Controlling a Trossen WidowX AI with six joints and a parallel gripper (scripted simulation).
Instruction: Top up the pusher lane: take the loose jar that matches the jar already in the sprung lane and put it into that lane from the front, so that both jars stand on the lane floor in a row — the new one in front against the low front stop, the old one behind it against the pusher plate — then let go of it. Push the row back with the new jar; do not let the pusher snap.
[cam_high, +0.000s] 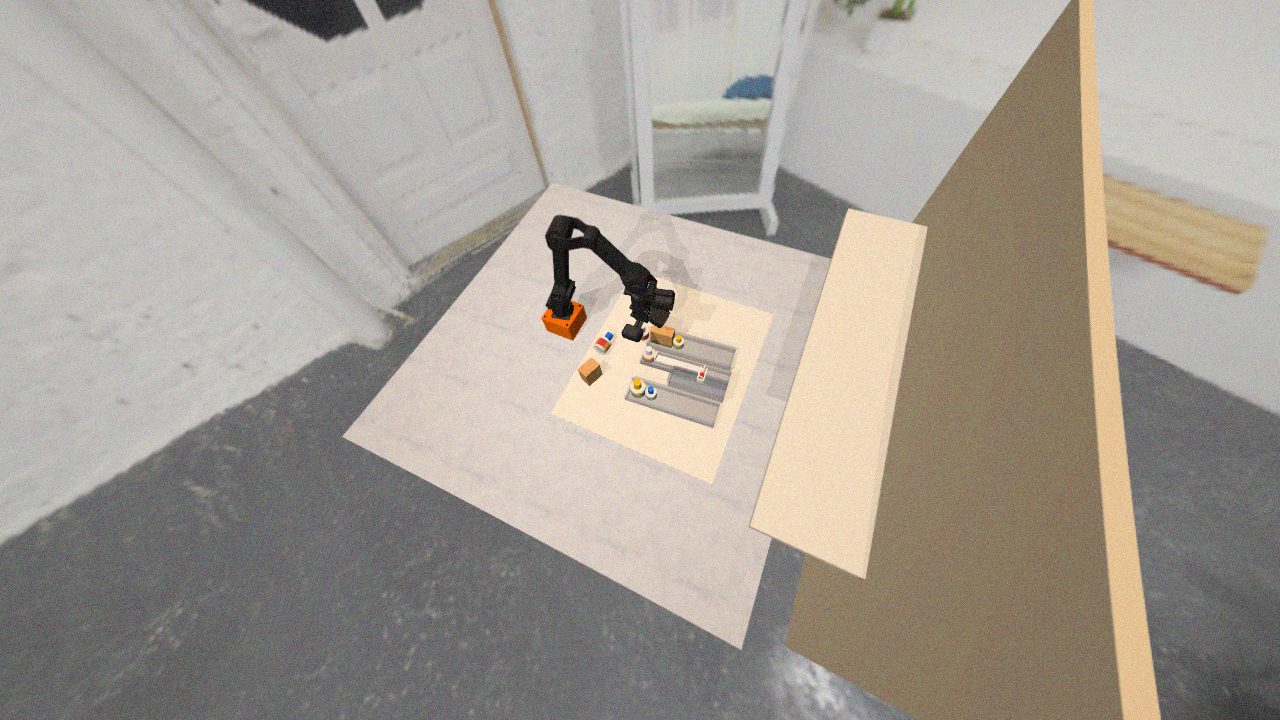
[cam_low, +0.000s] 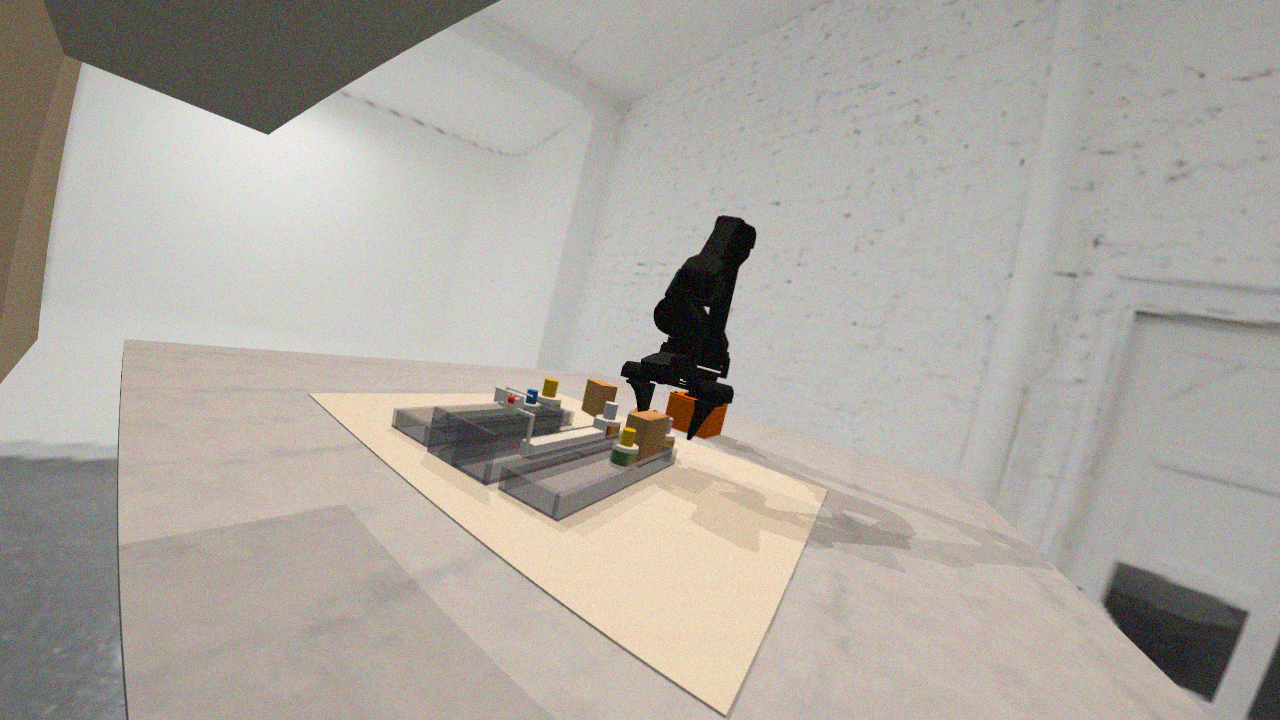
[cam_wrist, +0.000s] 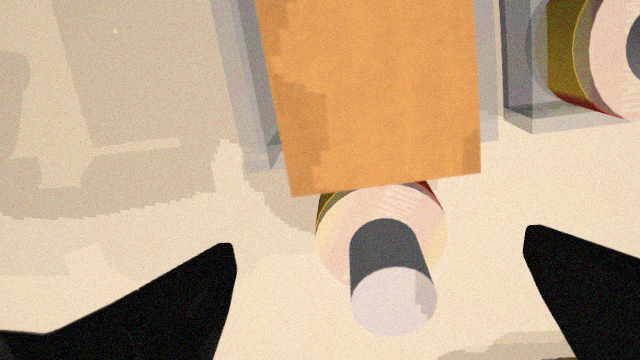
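Right now the brown box is 7 cm ahead of my gripper tip and 1 cm to the right of it. Also, from my gripper tip: sprung lane (19 cm ahead, 13 cm to the right, 2 cm below).
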